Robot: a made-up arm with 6 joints.
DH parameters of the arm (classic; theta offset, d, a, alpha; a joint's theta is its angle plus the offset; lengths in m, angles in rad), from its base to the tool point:
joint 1: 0 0.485 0 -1.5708
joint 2: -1.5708 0 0.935 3.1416
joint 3: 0 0 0 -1.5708
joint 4: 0 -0.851 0 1.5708
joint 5: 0 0.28 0 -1.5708
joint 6: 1.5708 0 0 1.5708
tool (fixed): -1.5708 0 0 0
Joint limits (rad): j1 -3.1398..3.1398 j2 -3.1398..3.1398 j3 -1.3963..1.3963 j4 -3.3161..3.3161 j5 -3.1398..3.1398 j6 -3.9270..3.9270
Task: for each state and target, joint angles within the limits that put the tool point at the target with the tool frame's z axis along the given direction. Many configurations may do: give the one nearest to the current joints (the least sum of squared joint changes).
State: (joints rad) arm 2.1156 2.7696 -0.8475 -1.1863 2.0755 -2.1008
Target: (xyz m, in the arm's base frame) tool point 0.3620 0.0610 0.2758 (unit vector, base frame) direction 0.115 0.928 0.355
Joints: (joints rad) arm 2.5934 2.8905 -1.0238 -0.5361 2.0506 -1.5390
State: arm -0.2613 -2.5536 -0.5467 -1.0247 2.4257 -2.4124
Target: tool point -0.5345 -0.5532 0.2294 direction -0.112 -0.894 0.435
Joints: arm 0.5342 -2.9537 -0.4536 -0.7545 2.1651 -2.5813
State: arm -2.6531 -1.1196 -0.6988 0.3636 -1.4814 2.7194
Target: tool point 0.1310 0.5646 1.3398 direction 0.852 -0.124 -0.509
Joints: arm -2.2921 -1.4514 -0.4576 0.1991 -1.9299 2.3878
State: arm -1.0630 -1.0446 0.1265 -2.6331 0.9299 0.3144
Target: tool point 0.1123 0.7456 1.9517 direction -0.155 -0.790 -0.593
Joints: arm -1.3494 -0.8550 0.7839 -2.9224 0.7087 0.1667
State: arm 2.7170 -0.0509 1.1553 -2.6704 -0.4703 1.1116
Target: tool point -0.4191 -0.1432 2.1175 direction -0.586 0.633 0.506
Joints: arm 2.8394 -0.1370 0.9491 -2.7753 -0.9648 0.2515
